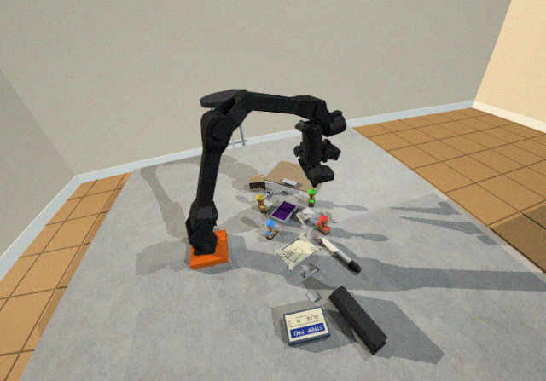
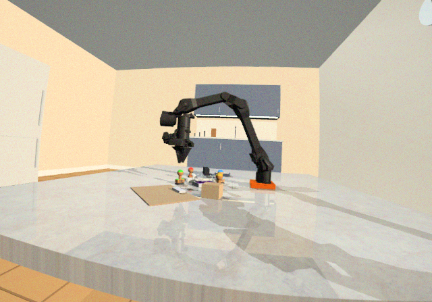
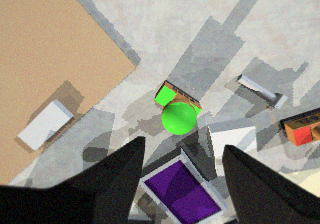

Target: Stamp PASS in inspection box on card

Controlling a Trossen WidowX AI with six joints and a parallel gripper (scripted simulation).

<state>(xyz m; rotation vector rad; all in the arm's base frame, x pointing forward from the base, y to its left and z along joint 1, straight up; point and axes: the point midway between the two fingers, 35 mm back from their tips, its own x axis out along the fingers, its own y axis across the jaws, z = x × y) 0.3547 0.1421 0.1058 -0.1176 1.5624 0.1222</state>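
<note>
The green-knobbed stamp is 70 mm below my gripper tip. Also, from my gripper tip: yellow-knobbed stamp (180 mm behind, 10 mm to the left, 70 mm below); red-knobbed stamp (10 mm ahead, 130 mm to the right, 70 mm below); purple ink pad (100 mm behind, 30 mm to the right, 90 mm below).
</note>
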